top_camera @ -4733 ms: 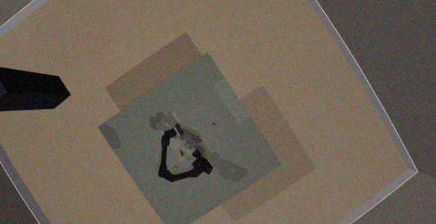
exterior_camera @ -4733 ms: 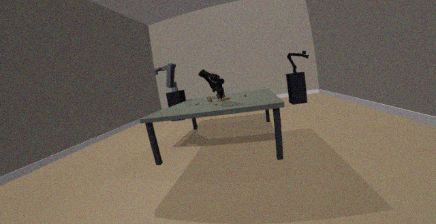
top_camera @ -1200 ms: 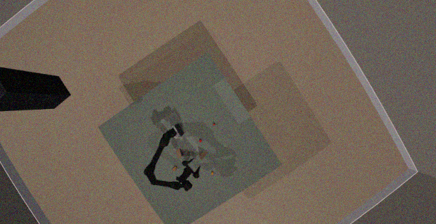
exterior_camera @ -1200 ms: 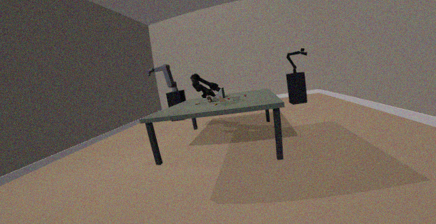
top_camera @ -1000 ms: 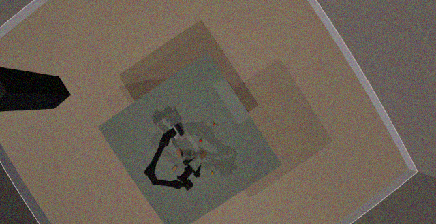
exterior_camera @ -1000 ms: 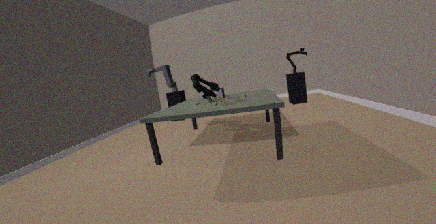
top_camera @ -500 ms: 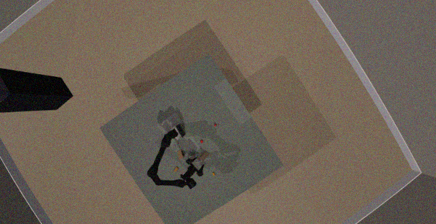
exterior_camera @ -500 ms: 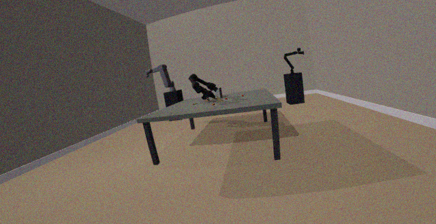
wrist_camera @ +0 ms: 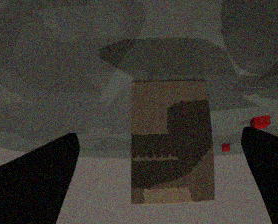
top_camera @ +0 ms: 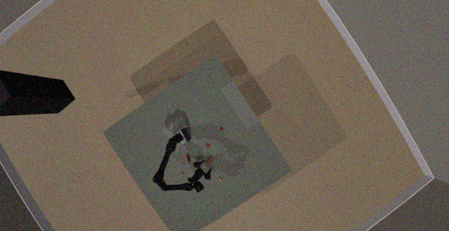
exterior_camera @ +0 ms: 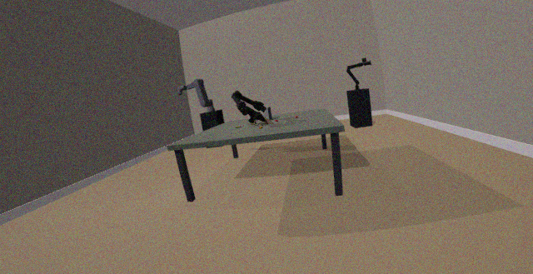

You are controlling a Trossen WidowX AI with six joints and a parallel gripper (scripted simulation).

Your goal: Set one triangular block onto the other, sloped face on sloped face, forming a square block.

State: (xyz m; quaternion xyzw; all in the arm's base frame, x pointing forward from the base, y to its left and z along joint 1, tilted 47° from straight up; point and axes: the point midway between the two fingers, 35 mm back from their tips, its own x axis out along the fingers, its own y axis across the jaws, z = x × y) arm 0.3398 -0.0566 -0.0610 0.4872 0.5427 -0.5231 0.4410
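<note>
Now: the triangular block 1 cm behind my gripper tip, 2 cm to the left of it and 2 cm below it.
</note>
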